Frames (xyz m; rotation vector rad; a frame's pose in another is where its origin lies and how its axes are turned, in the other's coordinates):
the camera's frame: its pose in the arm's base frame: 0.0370 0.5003 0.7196 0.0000 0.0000 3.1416
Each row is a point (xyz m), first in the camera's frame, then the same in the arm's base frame.
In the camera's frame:
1: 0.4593 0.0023 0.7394
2: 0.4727 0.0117 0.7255
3: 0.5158 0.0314 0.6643
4: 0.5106 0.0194 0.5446
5: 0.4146 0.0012 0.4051
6: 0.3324 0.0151 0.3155
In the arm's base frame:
1: -0.4223 0.4980 1.4590
2: -0.4357 0.4886 1.4451
3: -0.4788 0.4689 1.3839
4: -0.4736 0.4809 1.2642
5: -0.3776 0.4991 1.1247
6: -0.2954 0.4852 1.0351

